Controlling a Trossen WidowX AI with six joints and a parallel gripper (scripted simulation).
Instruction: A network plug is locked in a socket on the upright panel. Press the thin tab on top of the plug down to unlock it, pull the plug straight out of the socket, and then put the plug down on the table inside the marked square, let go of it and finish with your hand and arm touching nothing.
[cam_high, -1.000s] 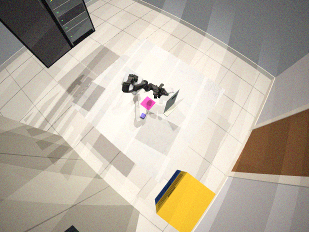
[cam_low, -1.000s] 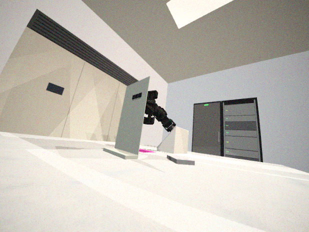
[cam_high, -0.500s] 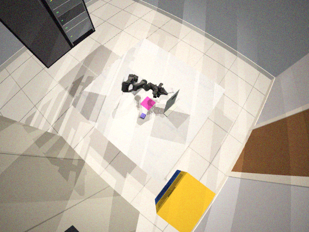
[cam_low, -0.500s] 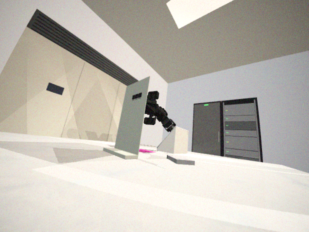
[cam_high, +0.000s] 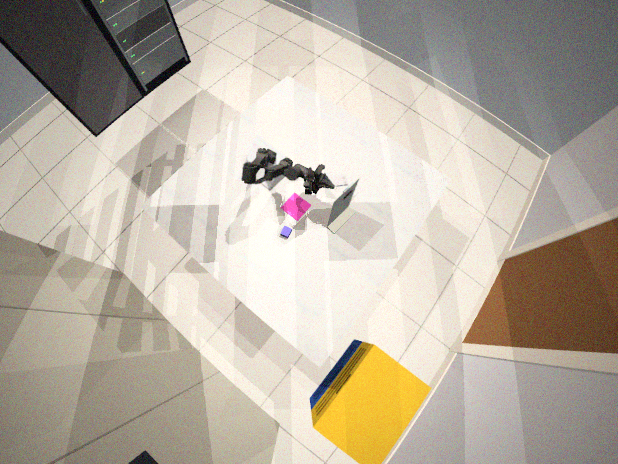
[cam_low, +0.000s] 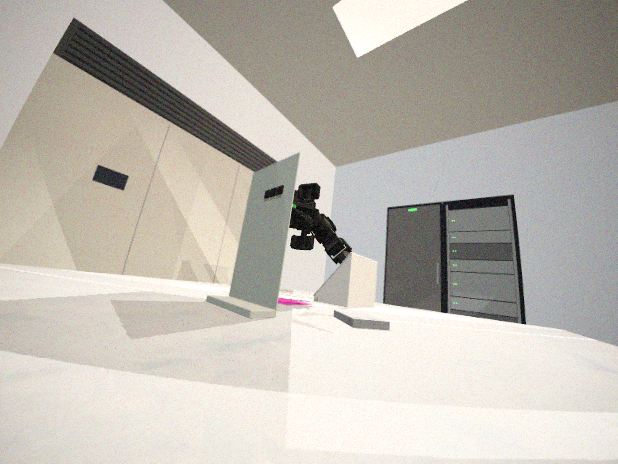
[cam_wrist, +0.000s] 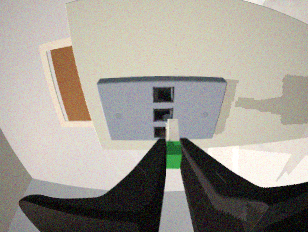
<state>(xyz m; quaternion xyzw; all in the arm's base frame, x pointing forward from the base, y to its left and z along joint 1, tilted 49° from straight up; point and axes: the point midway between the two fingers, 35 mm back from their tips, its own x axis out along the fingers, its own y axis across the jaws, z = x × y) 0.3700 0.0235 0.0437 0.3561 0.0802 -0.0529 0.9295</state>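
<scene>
Right now my gripper tip is 15 cm past the magenta marked square, 9 cm to the left of it and 24 cm above it. From my gripper tip the other things lie so: upright grey panel: 7 cm ahead, 9 cm below; then green network plug: right at my gripper tip; then flat grey slab: 6 cm behind, 17 cm to the left, 23 cm below.
</scene>
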